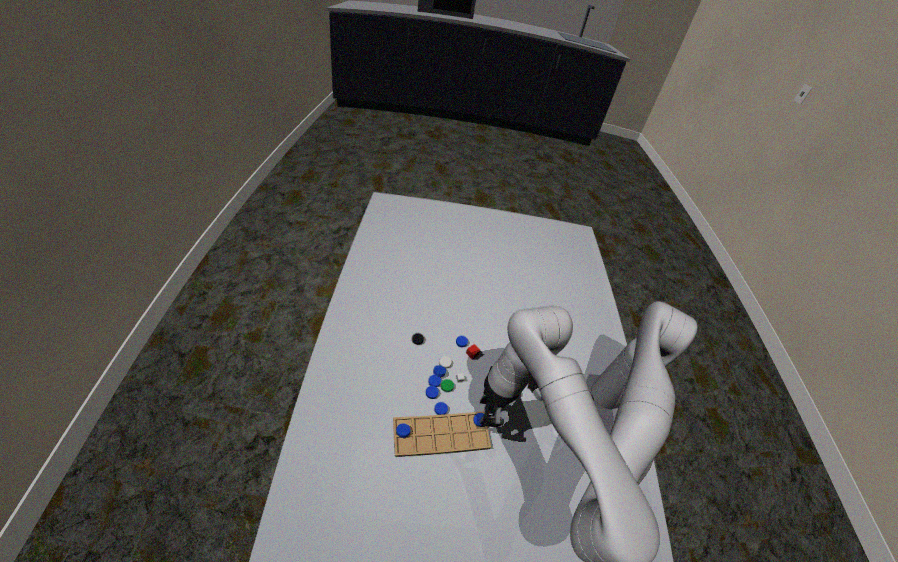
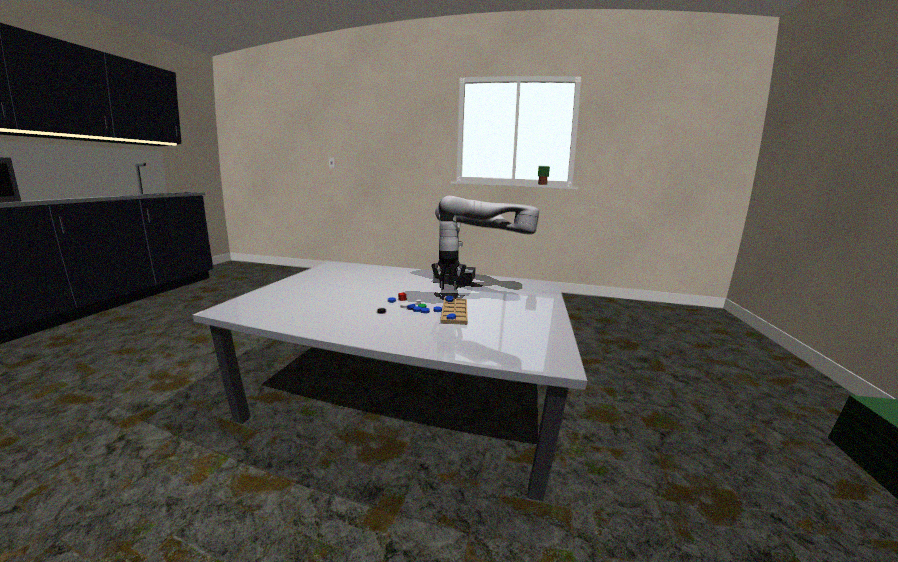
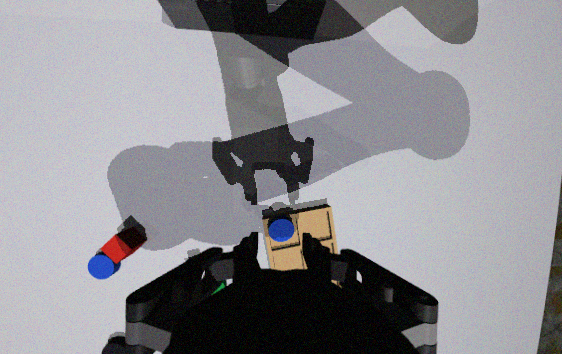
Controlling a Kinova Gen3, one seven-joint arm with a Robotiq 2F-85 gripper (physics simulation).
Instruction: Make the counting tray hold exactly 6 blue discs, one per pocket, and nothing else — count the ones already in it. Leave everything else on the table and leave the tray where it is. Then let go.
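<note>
The tan counting tray (image 1: pixel 460 442) (image 2: pixel 454 322) (image 3: pixel 315 222) has two rows of five pockets. One blue disc (image 1: pixel 403 430) (image 2: pixel 450 316) is in its back left pocket. Another blue disc (image 1: pixel 478 419) (image 2: pixel 449 298) (image 3: pixel 281 230) is at the back right pocket; whether it lies fully flat is unclear. My gripper (image 1: pixel 491 420) (image 2: pixel 449 295) (image 3: pixel 280 241) is partly open and empty, just above that right end. Several loose blue discs lie behind the tray: one (image 1: pixel 441 408) close to it, a row (image 1: pixel 434 381) further back, and one (image 1: pixel 461 340) (image 3: pixel 101 266) beside the red cube.
A green disc (image 1: pixel 447 385) lies beside the blue row, with a white disc (image 1: pixel 446 361) behind and a small white cube (image 1: pixel 460 377) to the right. A red cube (image 1: pixel 473 351) (image 3: pixel 117 248) and a black disc (image 1: pixel 417 338) (image 2: pixel 381 310) lie further back on the table (image 1: pixel 476 251).
</note>
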